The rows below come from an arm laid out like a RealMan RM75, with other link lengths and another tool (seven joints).
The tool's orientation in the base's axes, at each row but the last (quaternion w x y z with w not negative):
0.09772, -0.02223, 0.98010, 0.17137
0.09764, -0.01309, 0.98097, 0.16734
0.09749, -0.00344, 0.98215, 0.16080
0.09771, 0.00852, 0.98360, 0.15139
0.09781, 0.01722, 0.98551, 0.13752
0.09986, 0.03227, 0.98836, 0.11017
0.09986, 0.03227, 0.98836, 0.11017
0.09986, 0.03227, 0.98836, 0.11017
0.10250, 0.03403, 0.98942, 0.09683
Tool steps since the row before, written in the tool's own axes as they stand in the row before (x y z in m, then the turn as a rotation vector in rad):
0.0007, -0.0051, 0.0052, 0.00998, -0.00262, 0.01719
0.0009, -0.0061, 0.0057, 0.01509, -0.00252, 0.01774
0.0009, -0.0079, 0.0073, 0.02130, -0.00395, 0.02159
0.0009, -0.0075, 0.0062, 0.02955, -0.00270, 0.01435
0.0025, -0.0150, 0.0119, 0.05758, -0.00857, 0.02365
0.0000, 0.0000, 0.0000, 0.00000, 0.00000, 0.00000
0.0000, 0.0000, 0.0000, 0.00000, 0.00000, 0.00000
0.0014, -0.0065, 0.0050, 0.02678, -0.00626, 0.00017
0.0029, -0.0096, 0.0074, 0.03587, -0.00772, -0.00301
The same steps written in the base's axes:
0.0007, -0.0030, -0.0066, -0.00642, 0.00328, -0.01871
0.0005, -0.0039, -0.0074, -0.01133, 0.00360, -0.02019
0.0008, -0.0052, -0.0094, -0.01663, 0.00361, -0.02541
0.0004, -0.0053, -0.0082, -0.02615, 0.00304, -0.01983
-0.0002, -0.0111, -0.0158, -0.05183, 0.00159, -0.03548
0.0000, 0.0000, 0.0000, 0.00000, 0.00000, 0.00000
0.0000, 0.0000, 0.0000, 0.00000, 0.00000, 0.00000
-0.0006, -0.0052, -0.0065, -0.02642, -0.00376, -0.00666
-0.0017, -0.0078, -0.0096, -0.03603, -0.00499, -0.00568

